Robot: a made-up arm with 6 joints.
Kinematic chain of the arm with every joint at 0, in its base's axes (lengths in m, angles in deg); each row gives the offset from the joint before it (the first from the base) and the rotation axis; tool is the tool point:
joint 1: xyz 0 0 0.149 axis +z
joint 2: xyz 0 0 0 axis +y
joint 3: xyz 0 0 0.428 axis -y
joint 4: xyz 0 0 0 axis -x
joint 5: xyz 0.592 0 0 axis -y
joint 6: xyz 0 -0.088 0 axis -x
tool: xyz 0 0 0
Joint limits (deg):
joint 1: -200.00..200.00
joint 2: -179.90..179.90
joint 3: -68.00..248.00
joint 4: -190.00..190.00
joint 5: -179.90..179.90
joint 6: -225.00..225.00
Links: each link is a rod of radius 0.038 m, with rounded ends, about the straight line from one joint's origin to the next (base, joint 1, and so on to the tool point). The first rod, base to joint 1, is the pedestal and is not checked.
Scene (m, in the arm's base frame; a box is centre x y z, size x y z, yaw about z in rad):
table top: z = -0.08
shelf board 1: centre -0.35 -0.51 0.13 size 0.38 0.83 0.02 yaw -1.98
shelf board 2: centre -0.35 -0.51 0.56 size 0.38 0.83 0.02 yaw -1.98
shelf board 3: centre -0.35 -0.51 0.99 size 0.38 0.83 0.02 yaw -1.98
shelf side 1: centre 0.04 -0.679 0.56 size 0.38 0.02 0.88 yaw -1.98
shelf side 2: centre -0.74 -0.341 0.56 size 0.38 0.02 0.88 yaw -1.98
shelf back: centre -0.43 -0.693 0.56 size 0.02 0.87 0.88 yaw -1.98
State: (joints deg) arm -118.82 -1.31 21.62 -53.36 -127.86 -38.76
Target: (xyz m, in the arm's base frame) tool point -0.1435 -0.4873 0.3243
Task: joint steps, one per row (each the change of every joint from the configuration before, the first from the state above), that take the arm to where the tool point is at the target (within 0.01 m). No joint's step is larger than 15 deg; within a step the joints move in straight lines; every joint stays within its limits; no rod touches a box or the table.
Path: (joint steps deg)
1: -2.34 -12.98 -9.46 -0.38 0.00 0.00
2: -2.34 -12.98 -9.46 -0.38 0.00 0.00
3: -2.34 -12.98 -9.46 -0.39 0.00 0.00
4: 10.80 -1.20 -14.11 -3.35 0.00 0.00
5: 10.80 -1.20 -14.12 -3.36 0.00 0.00
6: 10.80 -1.20 -14.11 -3.36 0.00 0.00
7: -2.64 13.04 8.92 1.70 0.00 0.00
8: -2.64 13.03 8.92 1.70 0.00 0.00
9: -2.64 13.04 8.92 1.70 0.00 0.00

